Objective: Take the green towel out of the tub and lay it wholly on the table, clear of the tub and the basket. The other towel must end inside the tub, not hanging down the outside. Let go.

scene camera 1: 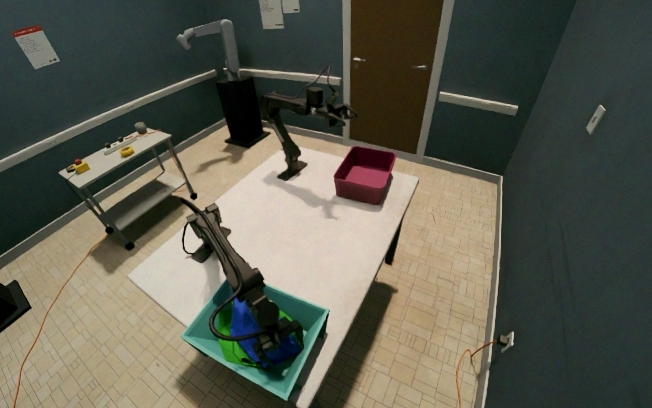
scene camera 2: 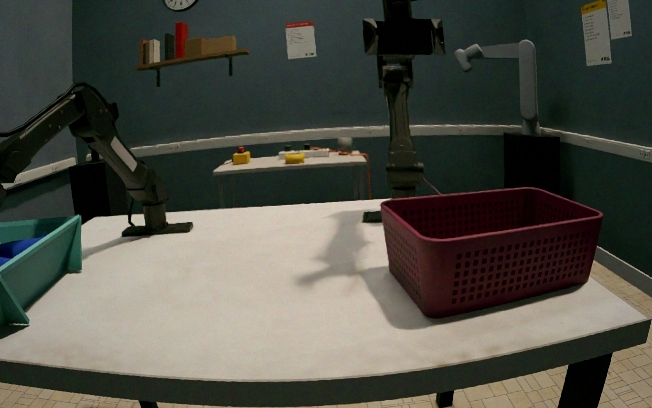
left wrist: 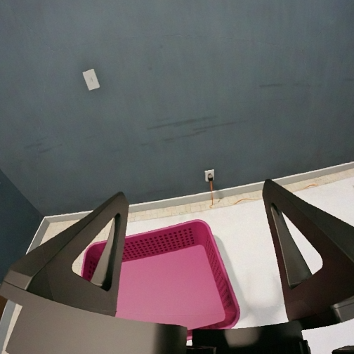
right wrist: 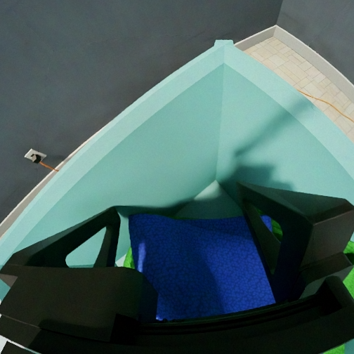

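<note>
A teal tub (scene camera 1: 312,312) (scene camera 2: 45,272) (right wrist: 165,145) stands at the table's near end. Inside, a crumpled blue towel (scene camera 1: 242,320) (scene camera 2: 20,246) (right wrist: 200,265) lies over the green towel (scene camera 1: 227,347) (right wrist: 350,285), whose edges show around it. My right gripper (scene camera 1: 282,347) (right wrist: 173,201) is open, low inside the tub, its fingers on either side of the blue towel; whether they touch it is unclear. My left gripper (scene camera 1: 349,119) (scene camera 2: 404,37) (left wrist: 191,192) is open and empty, high above the table. A magenta basket (scene camera 1: 362,192) (scene camera 2: 525,265) (left wrist: 170,285) stands empty at the far end.
The white table (scene camera 1: 310,250) (scene camera 2: 225,300) bears both arm bases, the tub and the basket. The right arm reaches over the tub's wall. A grey cart (scene camera 1: 100,167) stands on the floor at the left of scene camera 1, and a grey robot arm (scene camera 1: 230,47) stands behind.
</note>
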